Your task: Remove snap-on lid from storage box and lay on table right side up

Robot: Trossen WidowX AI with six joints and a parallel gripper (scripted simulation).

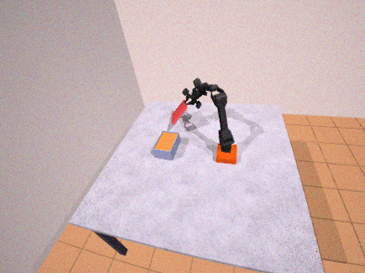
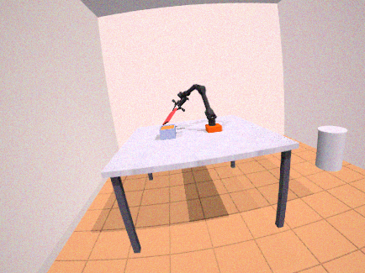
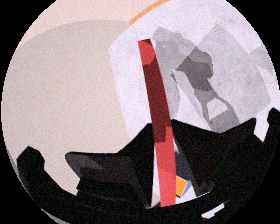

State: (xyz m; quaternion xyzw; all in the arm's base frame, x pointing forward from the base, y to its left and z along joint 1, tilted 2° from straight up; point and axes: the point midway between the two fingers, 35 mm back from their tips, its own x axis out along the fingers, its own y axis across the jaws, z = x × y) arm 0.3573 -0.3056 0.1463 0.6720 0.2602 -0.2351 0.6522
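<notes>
My gripper tip is 5 cm short of the lid, 4 cm to the right of it and 5 cm above it. From my gripper tip the other things lie so: storage box: 4 cm ahead, 35 cm to the left, 14 cm below.
</notes>
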